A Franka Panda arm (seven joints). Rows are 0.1 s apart.
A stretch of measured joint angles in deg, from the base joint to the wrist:
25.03, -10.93, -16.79, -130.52, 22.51, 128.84, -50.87
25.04, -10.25, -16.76, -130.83, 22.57, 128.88, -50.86
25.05, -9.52, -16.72, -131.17, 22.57, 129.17, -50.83
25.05, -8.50, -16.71, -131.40, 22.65, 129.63, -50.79
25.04, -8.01, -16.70, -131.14, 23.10, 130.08, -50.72
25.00, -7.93, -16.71, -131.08, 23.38, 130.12, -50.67
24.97, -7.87, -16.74, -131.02, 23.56, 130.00, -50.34
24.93, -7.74, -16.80, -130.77, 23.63, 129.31, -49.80
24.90, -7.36, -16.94, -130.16, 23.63, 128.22, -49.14
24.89, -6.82, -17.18, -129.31, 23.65, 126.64, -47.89
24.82, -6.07, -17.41, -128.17, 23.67, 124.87, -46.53
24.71, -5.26, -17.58, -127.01, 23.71, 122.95, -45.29
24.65, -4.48, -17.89, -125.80, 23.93, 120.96, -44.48
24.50, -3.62, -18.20, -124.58, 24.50, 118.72, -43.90
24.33, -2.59, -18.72, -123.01, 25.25, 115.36, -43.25
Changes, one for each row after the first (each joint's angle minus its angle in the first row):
0.01, 0.68, 0.03, -0.31, 0.06, 0.04, 0.01
0.02, 1.41, 0.07, -0.65, 0.06, 0.33, 0.04
0.02, 2.43, 0.08, -0.88, 0.14, 0.79, 0.08
0.01, 2.92, 0.09, -0.62, 0.59, 1.24, 0.15
-0.03, 3.00, 0.08, -0.56, 0.87, 1.28, 0.20
-0.06, 3.06, 0.05, -0.50, 1.05, 1.16, 0.53
-0.10, 3.19, -0.01, -0.25, 1.12, 0.47, 1.07
-0.13, 3.57, -0.15, 0.36, 1.12, -0.62, 1.73
-0.14, 4.11, -0.39, 1.21, 1.14, -2.20, 2.98
-0.21, 4.86, -0.62, 2.35, 1.16, -3.97, 4.34
-0.32, 5.67, -0.79, 3.51, 1.20, -5.89, 5.58
-0.38, 6.45, -1.10, 4.72, 1.42, -7.88, 6.39
-0.53, 7.31, -1.41, 5.94, 1.99, -10.12, 6.97
-0.70, 8.34, -1.93, 7.51, 2.74, -13.48, 7.62

